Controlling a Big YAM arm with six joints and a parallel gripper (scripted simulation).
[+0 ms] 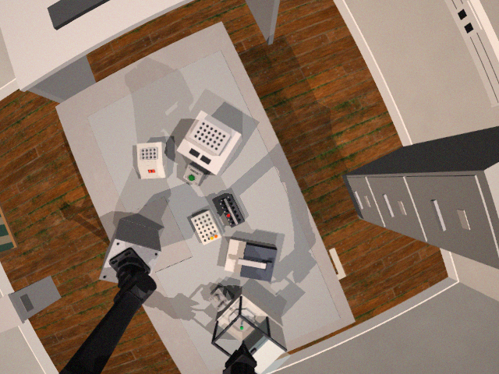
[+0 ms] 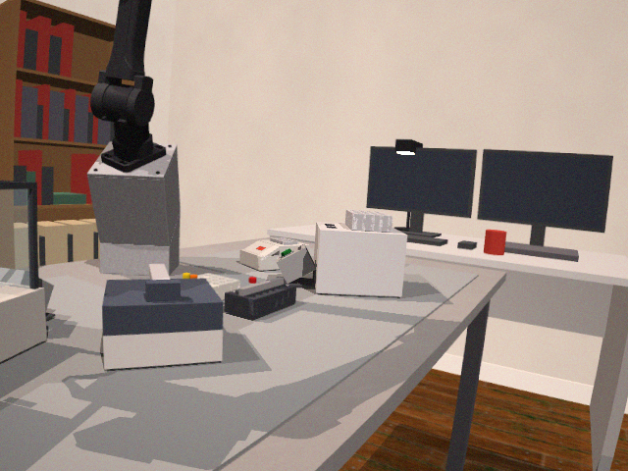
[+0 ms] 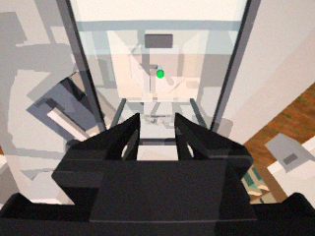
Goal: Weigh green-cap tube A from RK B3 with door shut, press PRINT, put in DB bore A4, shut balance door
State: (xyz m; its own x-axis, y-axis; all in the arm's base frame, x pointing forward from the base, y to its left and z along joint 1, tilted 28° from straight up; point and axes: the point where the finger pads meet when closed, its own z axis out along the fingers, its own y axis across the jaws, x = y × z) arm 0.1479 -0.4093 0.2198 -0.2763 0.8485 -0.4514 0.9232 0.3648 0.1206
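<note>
The tinted glass pane lies 9 cm to the right of my hand, 4 cm below it and 3 cm ahead of it. Round my hand: spectrophotometer: 20 cm to the left, 19 cm below, 17 cm ahead; then white print key: 18 cm below, 14 cm to the left, 4 cm behind; then pale pan: 17 cm below.
</note>
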